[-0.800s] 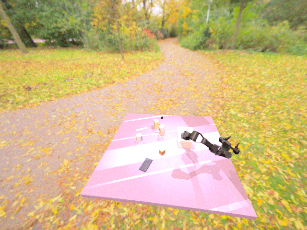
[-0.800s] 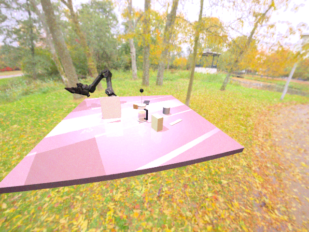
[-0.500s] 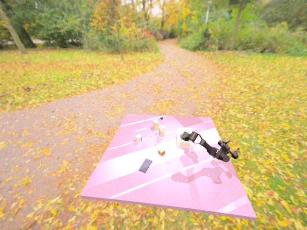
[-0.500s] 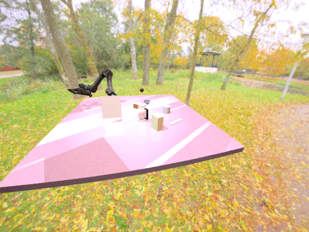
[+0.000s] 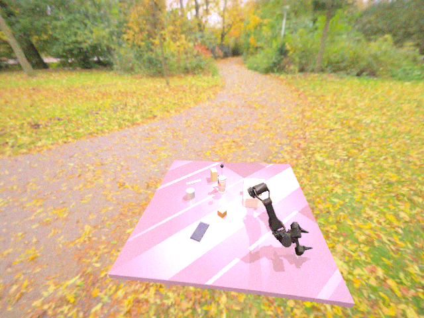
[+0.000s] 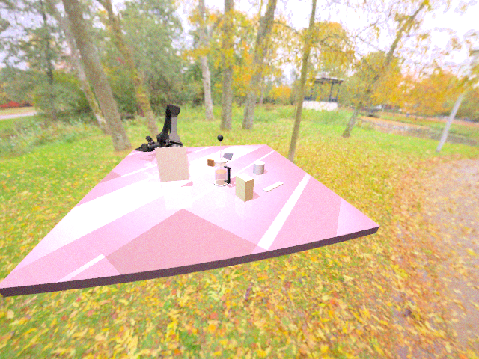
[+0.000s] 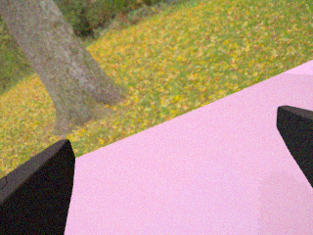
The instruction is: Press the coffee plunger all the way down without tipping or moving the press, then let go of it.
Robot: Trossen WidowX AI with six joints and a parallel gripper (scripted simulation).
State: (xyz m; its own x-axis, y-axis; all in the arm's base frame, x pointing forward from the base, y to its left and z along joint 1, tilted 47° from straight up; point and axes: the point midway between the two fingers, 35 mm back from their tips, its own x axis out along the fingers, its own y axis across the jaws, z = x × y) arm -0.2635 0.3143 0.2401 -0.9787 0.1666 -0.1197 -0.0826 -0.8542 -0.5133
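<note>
My gripper tip is now 57 cm to the left of the glass coffee press, 55 cm short of it and 5 cm below it. The rest, counted from my gripper tip: cream box 72 cm to the right, 62 cm ahead, 2 cm below; dark flat slab 69 cm ahead, 10 cm to the right, 7 cm below.
</note>
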